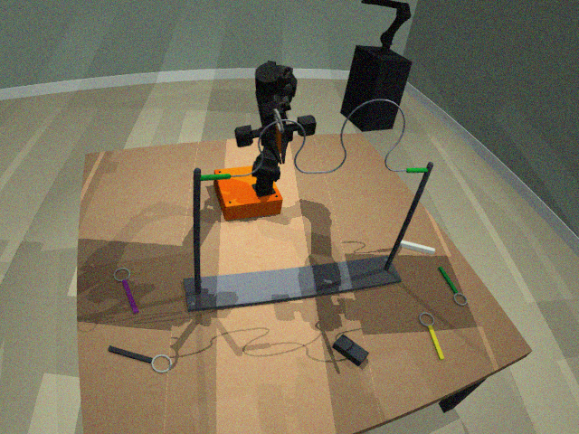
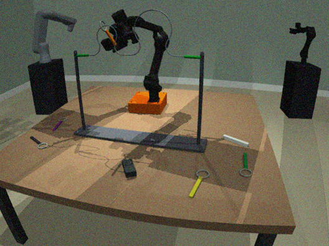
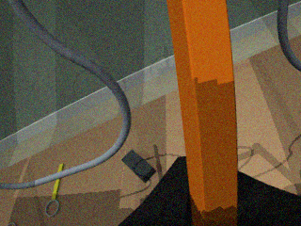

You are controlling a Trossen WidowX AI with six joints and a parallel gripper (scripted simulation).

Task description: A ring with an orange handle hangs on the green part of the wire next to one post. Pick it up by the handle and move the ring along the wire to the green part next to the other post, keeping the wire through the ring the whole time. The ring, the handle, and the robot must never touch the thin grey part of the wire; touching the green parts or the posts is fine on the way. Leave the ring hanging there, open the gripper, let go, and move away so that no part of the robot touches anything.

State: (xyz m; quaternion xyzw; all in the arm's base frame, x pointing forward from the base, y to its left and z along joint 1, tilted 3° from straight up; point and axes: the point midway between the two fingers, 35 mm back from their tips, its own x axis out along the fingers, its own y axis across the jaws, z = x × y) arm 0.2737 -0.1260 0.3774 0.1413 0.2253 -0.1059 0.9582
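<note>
Now: the ring with orange handle 9 cm above my gripper tip and 2 cm to the right of it. Also, from my gripper tip: yellow-handled ring 40 cm below, 38 cm to the left, 36 cm ahead; black-handled ring 40 cm below, 39 cm to the right, 15 cm ahead; dark block 40 cm below, 31 cm ahead, 11 cm to the left.
</note>
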